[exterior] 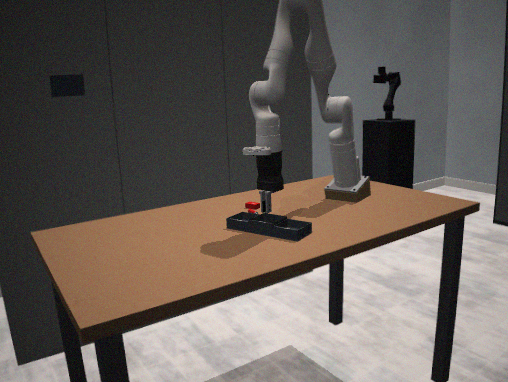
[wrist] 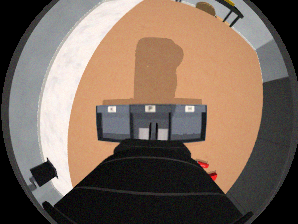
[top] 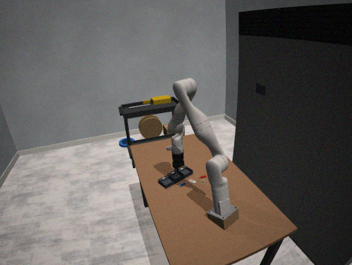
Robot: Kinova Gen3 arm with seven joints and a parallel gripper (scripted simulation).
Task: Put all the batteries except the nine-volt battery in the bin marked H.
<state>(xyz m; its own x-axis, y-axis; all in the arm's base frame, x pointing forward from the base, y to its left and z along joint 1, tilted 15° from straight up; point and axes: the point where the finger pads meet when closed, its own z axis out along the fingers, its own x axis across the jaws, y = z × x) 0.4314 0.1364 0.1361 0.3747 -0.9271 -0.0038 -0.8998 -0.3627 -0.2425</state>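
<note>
Right now the long bin is 10 mm to the left of my hand and 50 mm below it. The rest, counted from my hand: blue battery: 90 mm behind, 10 mm to the right, 70 mm below; then red piece: 50 mm behind, 180 mm to the right, 70 mm below; then white piece: 70 mm behind, 90 mm to the right, 70 mm below.
</note>
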